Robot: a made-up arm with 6 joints. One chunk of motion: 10 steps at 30 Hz.
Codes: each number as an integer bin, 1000 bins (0 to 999) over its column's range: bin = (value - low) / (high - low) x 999, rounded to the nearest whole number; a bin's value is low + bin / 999 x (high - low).
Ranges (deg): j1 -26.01..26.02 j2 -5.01..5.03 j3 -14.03..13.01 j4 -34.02..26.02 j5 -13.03..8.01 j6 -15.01..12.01
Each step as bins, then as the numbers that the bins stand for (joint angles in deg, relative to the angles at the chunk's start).
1 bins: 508 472 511 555 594 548
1 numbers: 0.45 -0.27 -0.20 -0.66 -0.52 -0.19
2 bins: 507 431 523 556 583 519
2 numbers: 0.40 -0.68 0.13 -0.60 -0.75 -0.97
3 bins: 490 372 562 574 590 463
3 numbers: -0.49 -1.27 1.18 0.48 -0.60 -2.49
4 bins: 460 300 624 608 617 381
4 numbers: -2.05 -1.99 2.86 2.52 -0.04 -4.71
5 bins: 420 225 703 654 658 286
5 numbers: -4.14 -2.75 5.00 5.29 0.83 -7.27
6 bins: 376 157 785 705 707 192
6 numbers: -6.43 -3.43 7.22 8.35 1.86 -9.82
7 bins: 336 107 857 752 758 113
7 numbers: -8.51 -3.93 9.17 11.18 2.93 -11.95
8 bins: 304 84 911 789 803 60
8 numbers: -10.18 -4.17 10.63 13.40 3.88 -13.39
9 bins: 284 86 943 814 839 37
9 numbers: -11.22 -4.15 11.49 14.90 4.64 -14.01
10 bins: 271 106 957 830 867 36
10 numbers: -11.90 -3.94 11.87 15.86 5.23 -14.04
